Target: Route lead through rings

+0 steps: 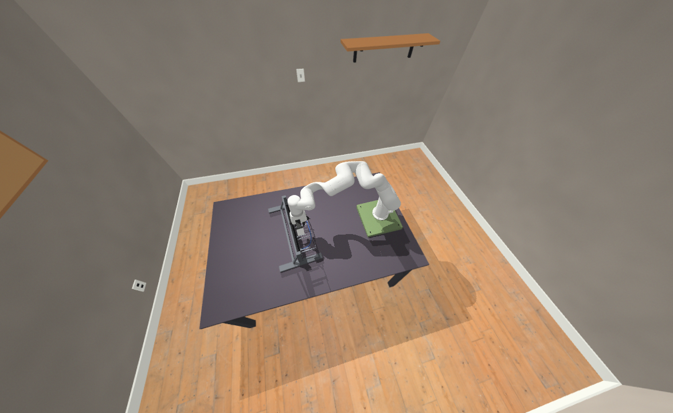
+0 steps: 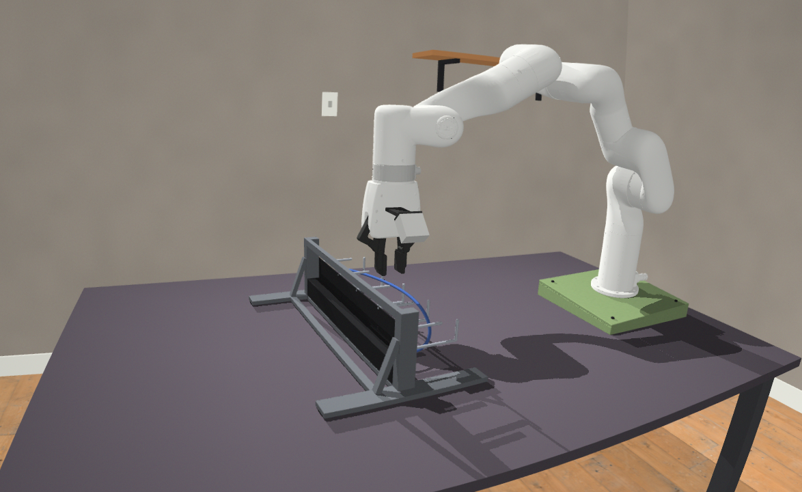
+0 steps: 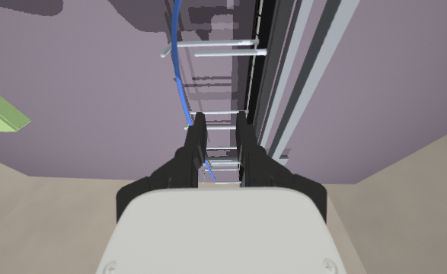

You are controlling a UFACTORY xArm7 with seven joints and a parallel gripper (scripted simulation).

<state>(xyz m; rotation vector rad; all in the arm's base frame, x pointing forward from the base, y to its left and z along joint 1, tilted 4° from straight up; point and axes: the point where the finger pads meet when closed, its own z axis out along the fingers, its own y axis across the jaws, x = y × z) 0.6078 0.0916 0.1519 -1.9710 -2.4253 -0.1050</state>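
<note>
Now: the grey rack 90 mm below my hand, 70 mm ahead of it and 40 mm to the right of it.
</note>
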